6 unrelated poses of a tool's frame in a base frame.
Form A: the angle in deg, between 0 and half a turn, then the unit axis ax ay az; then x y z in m.
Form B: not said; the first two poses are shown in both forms.
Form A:
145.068, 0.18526, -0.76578, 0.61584, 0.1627, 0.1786, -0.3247
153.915, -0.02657, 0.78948, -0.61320, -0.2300, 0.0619, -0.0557
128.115, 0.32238, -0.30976, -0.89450, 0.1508, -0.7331, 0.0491
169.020, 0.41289, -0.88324, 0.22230, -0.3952, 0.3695, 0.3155
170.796, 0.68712, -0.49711, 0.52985, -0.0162, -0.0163, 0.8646
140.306, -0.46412, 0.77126, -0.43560, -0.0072, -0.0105, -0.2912
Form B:
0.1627, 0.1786, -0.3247, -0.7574, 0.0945, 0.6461, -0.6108, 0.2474, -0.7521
-0.2300, 0.0619, -0.0557, -0.8968, -0.3094, -0.3162, 0.2298, 0.2849, -0.9306
0.1508, -0.7331, 0.0491, -0.4492, -0.8653, -0.2226, 0.5423, -0.4621, 0.7017
-0.3952, 0.3695, 0.3155, -0.6439, -0.6803, 0.3501, -0.7650, 0.5642, -0.3104
-0.0162, -0.0163, 0.8646, -0.0489, -0.5940, 0.8030, -0.7635, -0.4961, -0.4135
-0.0072, -0.0105, -0.2912, -0.3883, -0.9116, -0.1349, -0.3552, 0.2831, -0.8909

